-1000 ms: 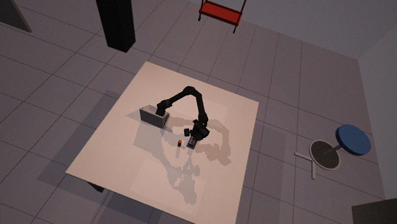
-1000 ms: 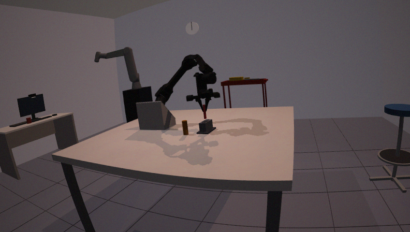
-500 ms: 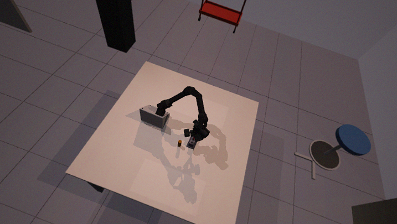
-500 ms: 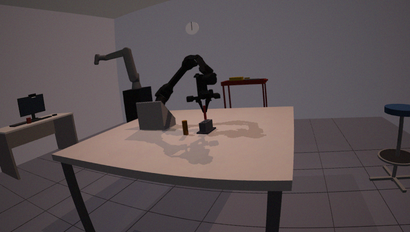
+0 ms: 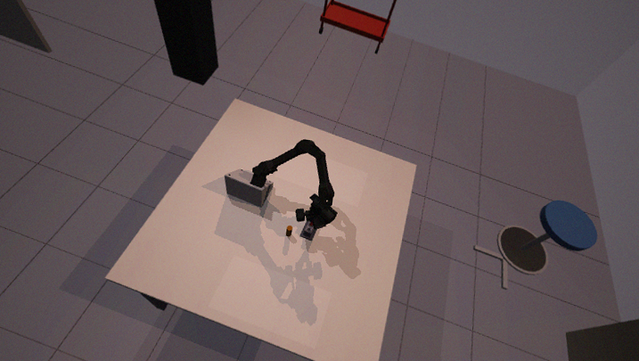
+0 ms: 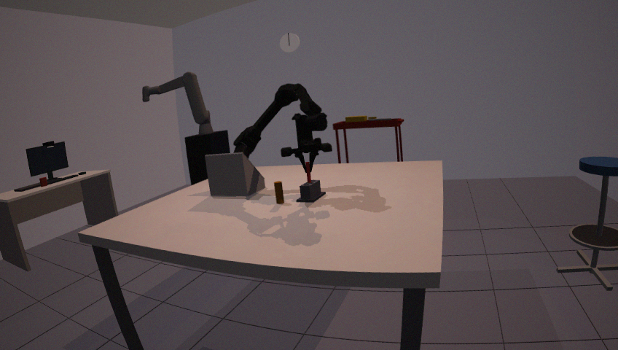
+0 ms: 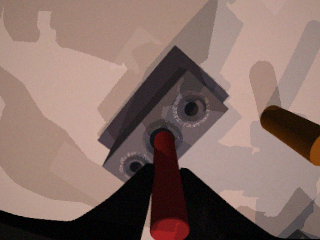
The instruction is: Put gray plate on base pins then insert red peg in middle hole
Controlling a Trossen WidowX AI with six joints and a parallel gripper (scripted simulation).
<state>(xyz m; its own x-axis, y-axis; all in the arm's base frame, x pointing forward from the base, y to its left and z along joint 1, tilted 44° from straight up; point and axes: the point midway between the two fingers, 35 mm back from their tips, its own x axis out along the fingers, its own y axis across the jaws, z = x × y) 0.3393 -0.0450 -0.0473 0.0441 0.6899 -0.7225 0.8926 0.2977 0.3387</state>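
My gripper tip is right at the red peg. The rest, counted from my gripper tip: gray plate (50 mm below); dark base (90 mm below); orange cylinder (100 mm behind, 70 mm to the right, 60 mm below).
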